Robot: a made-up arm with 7 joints.
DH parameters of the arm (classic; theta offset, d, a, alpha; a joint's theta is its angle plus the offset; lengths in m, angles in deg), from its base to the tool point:
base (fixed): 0 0.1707 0 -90
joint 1: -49.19 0 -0.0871 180
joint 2: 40.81 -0.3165 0.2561 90
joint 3: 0 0.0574 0.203 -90
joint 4: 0 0.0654 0.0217 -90
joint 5: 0 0.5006 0.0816 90
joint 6: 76.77 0 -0.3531 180
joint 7: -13.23 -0.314 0.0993 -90
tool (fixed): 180 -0.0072 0 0
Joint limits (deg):
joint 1: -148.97..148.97
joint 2: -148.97..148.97
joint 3: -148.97..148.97
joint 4: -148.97..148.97
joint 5: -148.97..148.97
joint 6: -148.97..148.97
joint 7: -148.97..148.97
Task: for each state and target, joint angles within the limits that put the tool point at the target. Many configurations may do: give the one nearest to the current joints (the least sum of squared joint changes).
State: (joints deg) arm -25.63 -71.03 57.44 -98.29 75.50 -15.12 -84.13
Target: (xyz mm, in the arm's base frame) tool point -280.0 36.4 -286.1
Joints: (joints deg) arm 1.72 -95.39 98.27 -116.67 74.67 -28.56 -87.42
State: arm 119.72 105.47 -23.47 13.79 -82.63 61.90 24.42
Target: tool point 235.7 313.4 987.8
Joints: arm 132.01 92.36 -71.52 -12.01 -60.59 54.40 21.47
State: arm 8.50 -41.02 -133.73 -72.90 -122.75 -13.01 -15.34
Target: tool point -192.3 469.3 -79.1
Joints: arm -11.70 -28.44 -134.67 -81.83 -143.06 -3.52 -25.18
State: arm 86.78 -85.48 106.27 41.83 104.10 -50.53 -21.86
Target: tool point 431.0 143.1 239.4
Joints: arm 87.23 -87.05 105.07 39.69 104.30 -46.19 -20.89
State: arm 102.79 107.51 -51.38 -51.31 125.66 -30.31 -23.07
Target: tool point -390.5 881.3 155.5
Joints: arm 72.94 131.47 -77.51 -10.50 148.97 -24.63 -14.93
